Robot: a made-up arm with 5 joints.
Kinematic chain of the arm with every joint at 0, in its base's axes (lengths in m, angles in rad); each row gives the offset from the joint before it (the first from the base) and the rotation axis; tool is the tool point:
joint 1: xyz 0 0 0.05 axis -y
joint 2: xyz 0 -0.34 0.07 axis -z
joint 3: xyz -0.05 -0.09 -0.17 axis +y
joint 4: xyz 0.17 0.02 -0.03 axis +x
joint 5: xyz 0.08 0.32 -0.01 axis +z
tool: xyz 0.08 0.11 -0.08
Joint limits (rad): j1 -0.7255..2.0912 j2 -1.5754..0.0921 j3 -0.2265..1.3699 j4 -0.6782..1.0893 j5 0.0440..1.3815
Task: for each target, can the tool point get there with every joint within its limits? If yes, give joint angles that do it. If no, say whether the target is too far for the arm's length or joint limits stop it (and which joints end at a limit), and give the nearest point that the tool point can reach.
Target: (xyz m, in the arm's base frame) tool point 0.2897 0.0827 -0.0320
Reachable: yes | joints 1.0806 -0.3862 0.0622 -0.1281 0.4058
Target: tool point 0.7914 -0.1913 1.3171
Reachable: no: too far | nearest point 0.3412 -0.1489 0.5049 | short by 0.930 m
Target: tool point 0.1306 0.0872 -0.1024
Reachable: yes | joints 0.9669 -0.5353 0.4032 0.2624 0.6821
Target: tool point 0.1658 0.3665 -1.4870
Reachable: no: too far | nearest point 0.0639 -0.1033 -0.5427 | short by 1.060 m
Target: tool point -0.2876 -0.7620 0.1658
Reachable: no: joint limits stop it (at a limit: joint 1, joint 2, joint 3, joint 5) | nearest point -0.3937 -0.6733 -0.0255 | short by 0.236 m
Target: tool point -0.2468 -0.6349 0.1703
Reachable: no: joint limits stop it (at a limit: joint 1, joint 2, joint 3, joint 5) | nearest point -0.4229 -0.6072 0.0185 | short by 0.234 m
